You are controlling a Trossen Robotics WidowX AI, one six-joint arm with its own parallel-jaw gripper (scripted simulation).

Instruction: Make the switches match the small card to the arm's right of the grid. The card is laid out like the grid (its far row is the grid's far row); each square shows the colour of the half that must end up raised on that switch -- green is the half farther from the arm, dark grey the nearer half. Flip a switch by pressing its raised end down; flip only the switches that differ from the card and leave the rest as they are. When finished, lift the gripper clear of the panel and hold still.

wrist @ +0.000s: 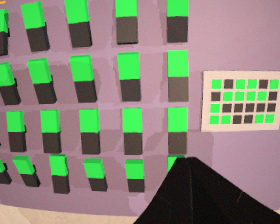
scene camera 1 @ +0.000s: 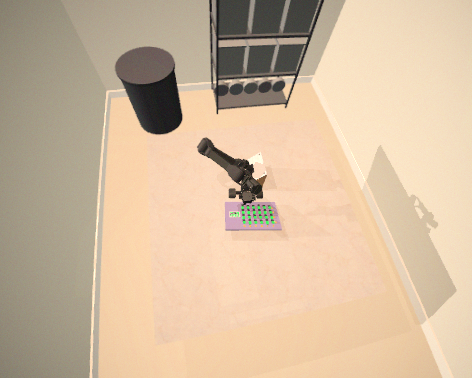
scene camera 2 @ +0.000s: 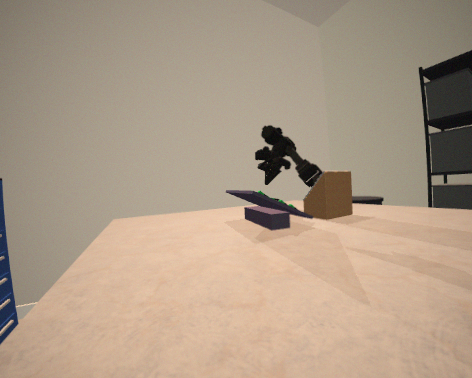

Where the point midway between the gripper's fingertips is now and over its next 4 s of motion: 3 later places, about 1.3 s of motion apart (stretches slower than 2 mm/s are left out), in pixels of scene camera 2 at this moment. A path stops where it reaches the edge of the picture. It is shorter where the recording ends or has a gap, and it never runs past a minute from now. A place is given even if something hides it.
The gripper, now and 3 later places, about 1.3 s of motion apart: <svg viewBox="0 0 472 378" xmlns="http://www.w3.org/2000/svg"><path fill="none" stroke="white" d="M266 184L277 201L277 203L276 194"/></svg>
